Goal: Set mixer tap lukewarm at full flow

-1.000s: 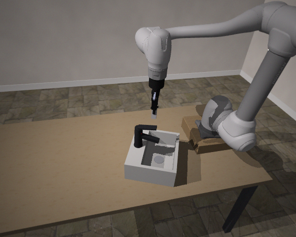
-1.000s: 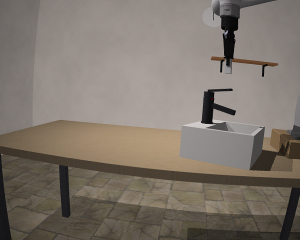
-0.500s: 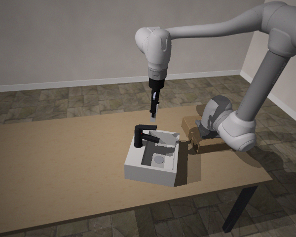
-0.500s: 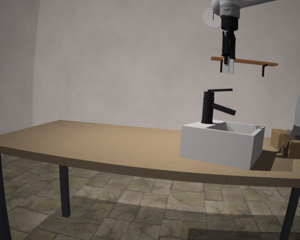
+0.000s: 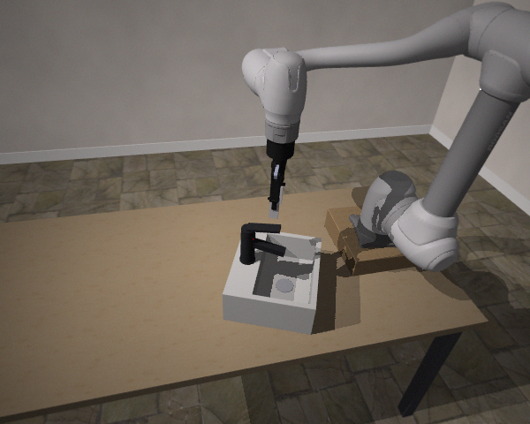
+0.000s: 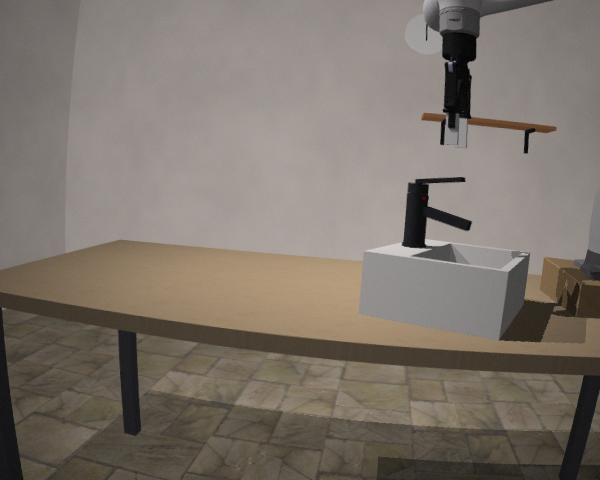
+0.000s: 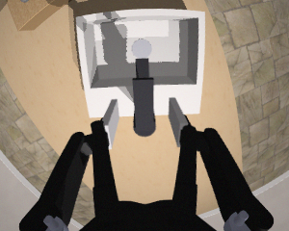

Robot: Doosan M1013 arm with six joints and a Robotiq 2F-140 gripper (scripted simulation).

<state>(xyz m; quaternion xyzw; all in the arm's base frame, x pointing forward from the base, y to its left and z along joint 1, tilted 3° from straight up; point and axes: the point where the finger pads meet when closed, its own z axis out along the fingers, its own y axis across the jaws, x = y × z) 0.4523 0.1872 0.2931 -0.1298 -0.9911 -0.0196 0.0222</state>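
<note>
The lever lies 3 cm ahead of my hand, 1 cm to the right of it and 11 cm below it. Also, from my hand: white sink basin 4 cm behind, 1 cm to the left, 34 cm below; then black mixer tap 5 cm ahead, 1 cm to the right, 15 cm below.
</note>
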